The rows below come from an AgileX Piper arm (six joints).
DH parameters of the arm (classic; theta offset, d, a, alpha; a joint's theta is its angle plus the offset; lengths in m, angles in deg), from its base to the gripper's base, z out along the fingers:
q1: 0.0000 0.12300 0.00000 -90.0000
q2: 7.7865 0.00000 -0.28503 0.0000
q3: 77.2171 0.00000 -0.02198 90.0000
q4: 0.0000 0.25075 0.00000 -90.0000
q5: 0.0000 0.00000 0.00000 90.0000
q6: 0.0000 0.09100 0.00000 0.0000
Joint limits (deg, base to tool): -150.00..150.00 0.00..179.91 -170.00..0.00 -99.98..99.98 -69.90..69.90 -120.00..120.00
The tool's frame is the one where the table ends.
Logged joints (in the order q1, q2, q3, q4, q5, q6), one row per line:
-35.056 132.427 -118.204 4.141 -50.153 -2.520
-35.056 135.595 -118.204 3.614 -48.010 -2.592
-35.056 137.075 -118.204 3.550 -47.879 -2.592
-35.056 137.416 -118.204 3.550 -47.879 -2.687
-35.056 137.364 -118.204 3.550 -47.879 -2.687
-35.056 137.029 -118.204 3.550 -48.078 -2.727
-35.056 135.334 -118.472 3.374 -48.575 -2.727
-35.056 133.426 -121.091 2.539 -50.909 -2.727
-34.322 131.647 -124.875 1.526 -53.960 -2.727
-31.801 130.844 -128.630 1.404 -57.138 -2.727
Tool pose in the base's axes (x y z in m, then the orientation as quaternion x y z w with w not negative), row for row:
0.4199 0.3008 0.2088 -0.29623 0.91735 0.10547 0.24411
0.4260 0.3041 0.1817 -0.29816 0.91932 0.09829 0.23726
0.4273 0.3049 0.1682 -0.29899 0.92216 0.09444 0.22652
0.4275 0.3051 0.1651 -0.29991 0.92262 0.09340 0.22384
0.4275 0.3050 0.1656 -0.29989 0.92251 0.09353 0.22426
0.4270 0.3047 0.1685 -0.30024 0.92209 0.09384 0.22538
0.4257 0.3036 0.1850 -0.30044 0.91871 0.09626 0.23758
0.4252 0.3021 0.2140 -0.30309 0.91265 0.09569 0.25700
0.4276 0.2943 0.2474 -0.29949 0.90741 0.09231 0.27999
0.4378 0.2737 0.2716 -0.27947 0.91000 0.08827 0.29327
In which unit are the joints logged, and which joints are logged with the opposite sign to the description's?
The joints are logged in degrees. Opposite sign: q1, q5.
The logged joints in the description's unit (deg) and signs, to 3 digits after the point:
35.056 132.427 -118.204 4.141 50.153 -2.520
35.056 135.595 -118.204 3.614 48.010 -2.592
35.056 137.075 -118.204 3.550 47.879 -2.592
35.056 137.416 -118.204 3.550 47.879 -2.687
35.056 137.364 -118.204 3.550 47.879 -2.687
35.056 137.029 -118.204 3.550 48.078 -2.727
35.056 135.334 -118.472 3.374 48.575 -2.727
35.056 133.426 -121.091 2.539 50.909 -2.727
34.322 131.647 -124.875 1.526 53.960 -2.727
31.801 130.844 -128.630 1.404 57.138 -2.727

